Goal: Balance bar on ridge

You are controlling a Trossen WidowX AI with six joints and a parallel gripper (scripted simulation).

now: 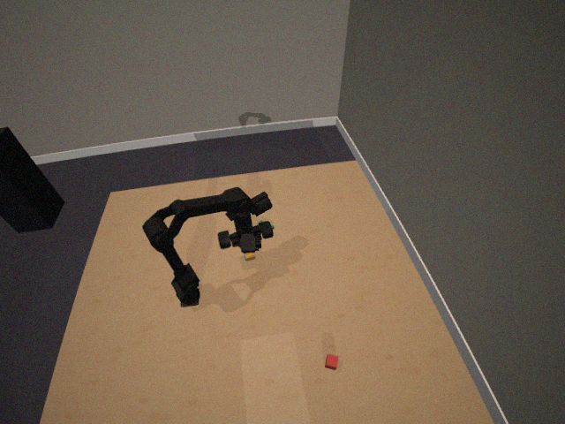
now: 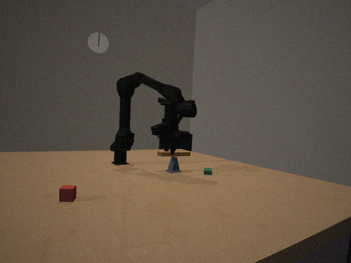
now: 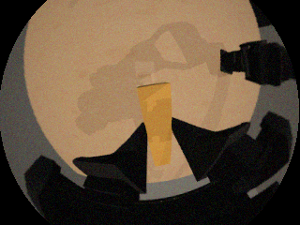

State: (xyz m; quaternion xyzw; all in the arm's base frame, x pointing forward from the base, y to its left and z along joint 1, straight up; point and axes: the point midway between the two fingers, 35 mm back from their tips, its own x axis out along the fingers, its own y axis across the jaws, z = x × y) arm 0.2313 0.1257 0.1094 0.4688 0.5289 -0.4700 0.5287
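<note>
My gripper tip is 30 mm to the right of the bar. From my gripper tip the other things lie so: red cube (420 mm to the right, 210 mm ahead, 60 mm below); small green block (150 mm to the left, 80 mm ahead, 70 mm below).
</note>
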